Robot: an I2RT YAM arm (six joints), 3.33 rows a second.
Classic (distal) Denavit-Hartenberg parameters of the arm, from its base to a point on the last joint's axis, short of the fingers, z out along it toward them. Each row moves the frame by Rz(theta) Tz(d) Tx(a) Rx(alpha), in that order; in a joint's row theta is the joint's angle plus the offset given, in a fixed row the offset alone. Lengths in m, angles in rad.
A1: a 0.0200  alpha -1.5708  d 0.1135  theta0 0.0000
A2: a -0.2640  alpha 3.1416  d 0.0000  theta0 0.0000
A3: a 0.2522  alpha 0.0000  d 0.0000  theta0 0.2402
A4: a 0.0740  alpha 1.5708  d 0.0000  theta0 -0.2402
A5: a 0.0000  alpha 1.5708  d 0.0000  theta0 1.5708
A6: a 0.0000  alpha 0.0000  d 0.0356  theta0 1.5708
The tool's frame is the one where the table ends.
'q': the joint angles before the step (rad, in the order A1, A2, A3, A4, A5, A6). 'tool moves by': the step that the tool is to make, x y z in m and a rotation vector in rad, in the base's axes. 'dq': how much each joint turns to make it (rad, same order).
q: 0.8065, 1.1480, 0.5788, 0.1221, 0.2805, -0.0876
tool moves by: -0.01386, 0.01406, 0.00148, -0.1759, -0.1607, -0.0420
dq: 0.1107, 0.0133, -0.0066, 0.0553, 0.2375, -0.1645
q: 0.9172, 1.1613, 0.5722, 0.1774, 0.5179, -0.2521
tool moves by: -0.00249, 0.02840, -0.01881, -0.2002, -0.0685, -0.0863
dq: 0.0970, 0.1595, 0.0382, 0.0503, 0.2386, -0.0925
